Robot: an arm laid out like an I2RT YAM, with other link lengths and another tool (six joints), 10 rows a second.
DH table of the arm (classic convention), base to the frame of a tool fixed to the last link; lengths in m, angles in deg. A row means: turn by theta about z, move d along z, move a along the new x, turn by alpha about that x. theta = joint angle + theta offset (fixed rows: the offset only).
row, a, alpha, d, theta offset
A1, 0.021, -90, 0.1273, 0
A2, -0.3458, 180, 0, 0
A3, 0.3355, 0, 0, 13.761
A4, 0.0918, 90, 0.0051, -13.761
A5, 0, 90, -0.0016, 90
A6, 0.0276, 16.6, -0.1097, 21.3
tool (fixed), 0, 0, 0.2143, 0
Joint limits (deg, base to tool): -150..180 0..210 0..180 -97..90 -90..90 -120..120
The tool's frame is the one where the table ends.
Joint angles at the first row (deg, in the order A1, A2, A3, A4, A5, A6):
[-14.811, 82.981, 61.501, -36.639, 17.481, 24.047]
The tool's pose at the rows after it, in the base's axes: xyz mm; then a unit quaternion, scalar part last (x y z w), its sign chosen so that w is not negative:
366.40 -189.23 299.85 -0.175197 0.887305 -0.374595 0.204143
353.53 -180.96 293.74 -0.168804 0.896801 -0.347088 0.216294
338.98 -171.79 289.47 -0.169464 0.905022 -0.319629 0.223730
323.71 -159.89 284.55 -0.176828 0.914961 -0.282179 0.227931
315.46 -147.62 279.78 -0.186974 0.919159 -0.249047 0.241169
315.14 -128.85 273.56 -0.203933 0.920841 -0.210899 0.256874
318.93 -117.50 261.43 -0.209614 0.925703 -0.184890 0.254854
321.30 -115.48 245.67 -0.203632 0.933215 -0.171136 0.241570
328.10 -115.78 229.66 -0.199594 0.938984 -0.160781 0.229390
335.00 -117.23 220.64 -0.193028 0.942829 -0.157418 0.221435
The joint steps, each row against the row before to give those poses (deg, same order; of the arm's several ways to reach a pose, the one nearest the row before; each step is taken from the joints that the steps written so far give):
[0.290, -3.097, -1.884, -1.231, -2.345, 1.235]
[0.155, -2.421, -1.926, -1.107, -3.215, 1.826]
[0.181, -2.726, -1.731, -1.988, -3.090, 1.035]
[0.310, -2.745, -1.337, -3.284, -4.004, 0.677]
[0.615, -2.178, -1.337, -1.430, -3.938, 0.222]
[1.970, -1.179, -0.912, -0.791, -4.061, 0.668]
[1.491, 0.913, -0.618, 0.061, -2.020, 1.334]
[0.277, 1.737, -0.802, 0.617, -0.631, 1.370]
[0.024, 2.591, -0.381, 1.281, -0.492, 0.802]
[0.005, 2.175, 0.301, 1.002, 0.070, 0.901]

